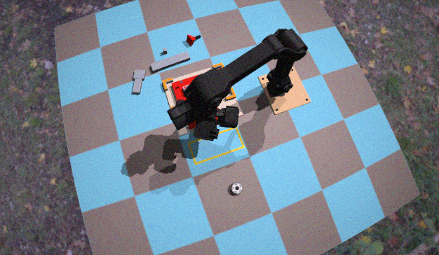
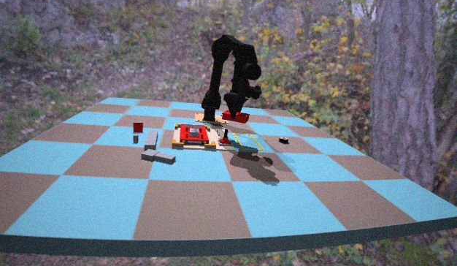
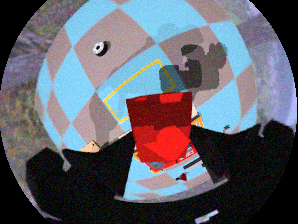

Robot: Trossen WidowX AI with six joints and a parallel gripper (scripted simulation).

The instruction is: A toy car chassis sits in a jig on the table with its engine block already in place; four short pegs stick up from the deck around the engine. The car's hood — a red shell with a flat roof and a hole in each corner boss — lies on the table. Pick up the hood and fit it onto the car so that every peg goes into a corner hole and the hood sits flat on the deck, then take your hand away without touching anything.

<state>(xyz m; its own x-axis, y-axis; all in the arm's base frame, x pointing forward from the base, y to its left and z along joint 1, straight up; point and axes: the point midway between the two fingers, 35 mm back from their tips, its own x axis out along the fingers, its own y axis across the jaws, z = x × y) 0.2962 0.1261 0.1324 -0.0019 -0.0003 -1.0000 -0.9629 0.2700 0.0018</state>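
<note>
My gripper tip is 4 cm short of the grey engine block, 15 cm to the left of it and 8 cm above it. The rest, counted from my gripper tip: red hood (1 cm above); beige jig (1 cm ahead, 14 cm to the right, 9 cm below).
</note>
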